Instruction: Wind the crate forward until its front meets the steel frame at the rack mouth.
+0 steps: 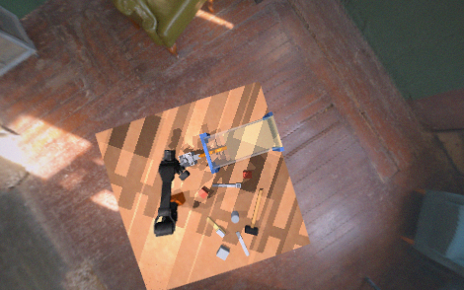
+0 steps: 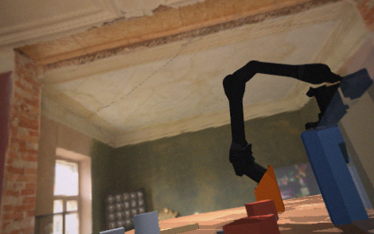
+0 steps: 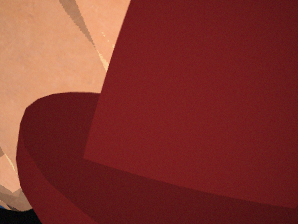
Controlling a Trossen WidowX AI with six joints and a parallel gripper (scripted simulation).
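My gripper tip is 7 cm above the grey hand winch, 3 cm short of it and 1 cm to the right of it. The rest, counted from my gripper tip: red knob 5 cm behind, 4 cm above, 3 cm to the right; then winch handle 2 cm behind, 2 cm above, 1 cm to the right; then clear-panelled guard cubby 44 cm ahead, 4 cm to the left, 2 cm above.
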